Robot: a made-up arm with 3 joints.
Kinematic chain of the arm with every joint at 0, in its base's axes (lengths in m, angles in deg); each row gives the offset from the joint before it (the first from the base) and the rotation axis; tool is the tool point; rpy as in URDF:
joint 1: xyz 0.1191 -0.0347 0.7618 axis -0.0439 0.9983 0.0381
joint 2: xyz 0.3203 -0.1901 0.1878 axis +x
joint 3: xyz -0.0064 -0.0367 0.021 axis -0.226 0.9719 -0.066
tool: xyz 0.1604 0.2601 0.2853 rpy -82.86 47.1 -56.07
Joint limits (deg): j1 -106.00..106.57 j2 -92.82..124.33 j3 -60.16..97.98
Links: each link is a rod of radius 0.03 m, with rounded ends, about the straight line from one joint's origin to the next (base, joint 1, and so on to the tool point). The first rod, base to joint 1, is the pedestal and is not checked.
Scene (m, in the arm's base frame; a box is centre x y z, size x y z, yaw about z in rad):
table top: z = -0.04
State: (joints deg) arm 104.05 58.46 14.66
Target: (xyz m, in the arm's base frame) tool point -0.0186 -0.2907 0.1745
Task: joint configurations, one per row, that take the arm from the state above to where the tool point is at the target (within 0.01 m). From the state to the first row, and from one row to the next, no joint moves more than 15 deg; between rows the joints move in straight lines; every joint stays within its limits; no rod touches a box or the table.
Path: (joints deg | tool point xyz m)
1: 103.52 43.92 21.45 | 0.4891 -0.1607 0.0923
2: 102.98 29.37 28.24 | 0.4340 -0.0669 0.0861
3: 102.45 14.83 35.03 | 0.3532 -0.0003 0.0896
4: 101.92 0.28 41.82 | 0.2573 0.0315 0.1001
5: 101.38 -14.26 48.61 | 0.1595 0.0250 0.1148
6: 100.85 -28.81 55.40 | 0.0725 -0.0184 0.1311
7: 100.32 -43.35 62.19 | 0.0085 -0.0925 0.1471
8: 99.78 -57.90 68.98 | -0.0236 -0.1874 0.1616
9: 99.25 -72.44 75.77 | -0.0186 -0.2907 0.1745

